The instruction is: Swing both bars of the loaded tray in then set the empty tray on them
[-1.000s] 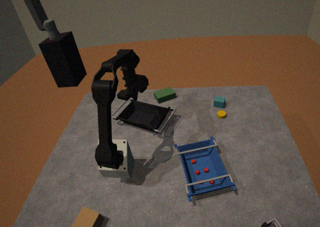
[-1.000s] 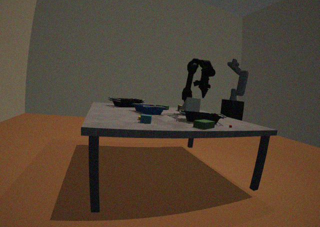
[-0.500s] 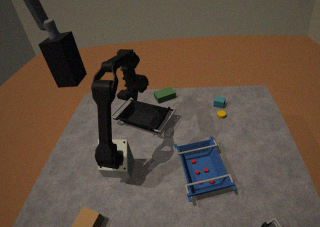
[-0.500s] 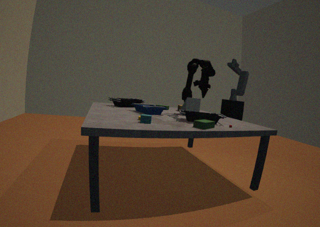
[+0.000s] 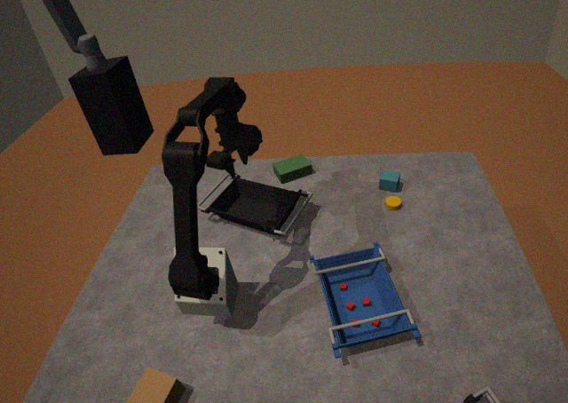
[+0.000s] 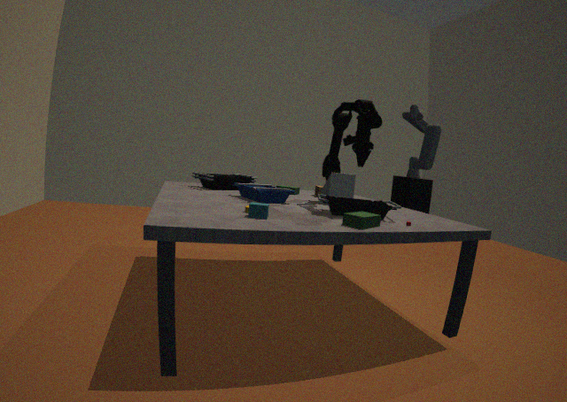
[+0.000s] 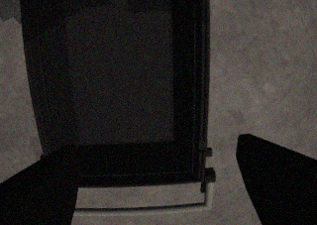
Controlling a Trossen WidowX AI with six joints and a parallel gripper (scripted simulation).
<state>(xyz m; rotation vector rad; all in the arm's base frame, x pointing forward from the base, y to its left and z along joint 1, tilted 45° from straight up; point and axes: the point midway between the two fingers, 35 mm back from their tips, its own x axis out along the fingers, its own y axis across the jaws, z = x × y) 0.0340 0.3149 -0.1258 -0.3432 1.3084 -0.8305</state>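
The tray lies 10 mm ahead of my gripper tip, 30 mm to the left of it and 150 mm below it. The rest, counted from my gripper tip: yellow disc: 450 mm ahead, 60 mm to the left, 190 mm below; then teal block: 440 mm ahead, 160 mm to the left, 180 mm below; then box: 100 mm behind, 600 mm to the right, 170 mm below.
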